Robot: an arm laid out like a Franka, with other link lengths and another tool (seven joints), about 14 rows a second.
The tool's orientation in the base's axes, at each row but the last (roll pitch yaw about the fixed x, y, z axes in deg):
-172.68 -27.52 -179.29
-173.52 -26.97 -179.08
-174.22 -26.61 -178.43
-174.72 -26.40 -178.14
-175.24 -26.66 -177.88
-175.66 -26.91 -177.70
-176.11 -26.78 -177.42
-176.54 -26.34 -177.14
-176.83 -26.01 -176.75
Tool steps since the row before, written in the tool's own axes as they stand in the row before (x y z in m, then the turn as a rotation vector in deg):
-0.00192 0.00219 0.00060 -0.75 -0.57 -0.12
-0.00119 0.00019 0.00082 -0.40 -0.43 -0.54
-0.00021 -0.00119 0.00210 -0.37 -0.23 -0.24
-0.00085 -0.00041 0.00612 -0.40 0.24 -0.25
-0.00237 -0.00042 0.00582 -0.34 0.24 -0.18
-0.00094 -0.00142 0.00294 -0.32 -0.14 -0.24
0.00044 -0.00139 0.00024 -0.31 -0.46 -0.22
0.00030 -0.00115 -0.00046 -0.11 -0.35 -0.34
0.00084 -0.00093 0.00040 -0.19 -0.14 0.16
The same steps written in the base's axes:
0.00127 0.00211 -0.00166 0.76 -0.54 -0.18
0.00068 0.00011 -0.00128 0.63 -0.36 0.34
-0.00066 -0.00141 -0.00185 0.45 -0.19 0.07
-0.00190 -0.00103 -0.00580 0.45 0.28 0.03
-0.00044 -0.00092 -0.00622 0.37 0.27 -0.01
-0.00037 -0.00165 -0.00294 0.40 -0.11 0.08
-0.00039 -0.00142 0.00007 0.41 -0.43 0.08
0.00002 -0.00112 0.00061 0.27 -0.32 0.27
-0.00085 -0.00100 0.00006 0.11 -0.14 -0.22

